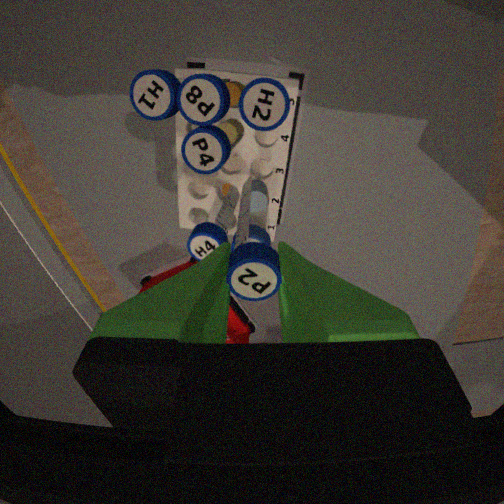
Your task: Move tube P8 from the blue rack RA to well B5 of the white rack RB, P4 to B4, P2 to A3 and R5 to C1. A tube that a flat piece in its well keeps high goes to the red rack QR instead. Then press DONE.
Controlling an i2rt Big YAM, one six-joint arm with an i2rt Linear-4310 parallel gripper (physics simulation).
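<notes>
My gripper (254, 280) with green fingers is shut on the tube capped P2 (253, 279), held above the near end of the white rack RB (235, 150). The tube's clear body hangs down toward the rack's near wells, around rows 1 to 3. In the rack stand tubes P8 (203, 99) and P4 (205, 149), with H2 (264, 103) at the far right. Tube H1 (154, 94) shows at the rack's far left edge. Tube H4 (206, 241) stands by the rack's near left corner. Row numbers run along the rack's right edge.
A red object (235, 320), partly hidden by my fingers, lies below the gripper. Tan strips run along the left (50, 210) and right (480, 280) sides. A yellow line (45, 220) crosses the left.
</notes>
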